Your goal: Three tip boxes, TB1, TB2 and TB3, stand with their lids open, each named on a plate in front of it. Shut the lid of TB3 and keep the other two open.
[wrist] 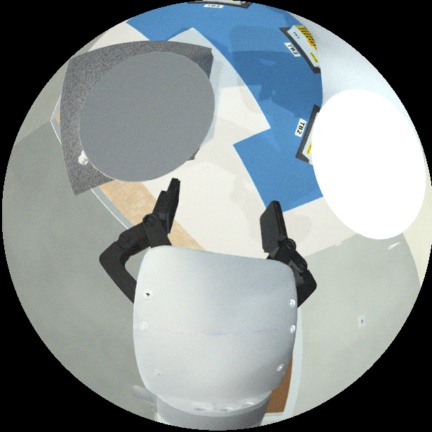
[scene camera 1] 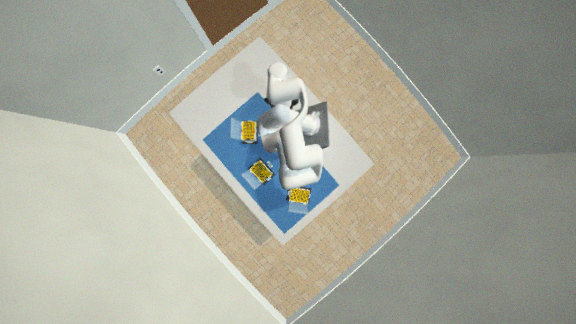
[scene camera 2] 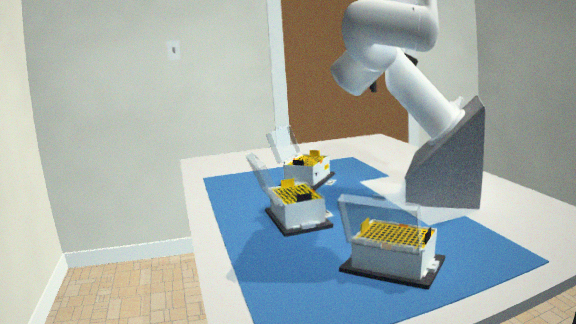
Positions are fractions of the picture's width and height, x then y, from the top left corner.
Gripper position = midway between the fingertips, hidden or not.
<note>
In view: my gripper (wrist: 0.52, 0.46), a clear lid (scene camera 2: 0.65, 0.69) and a clear lid (scene camera 2: 0.49, 0.44).
</note>
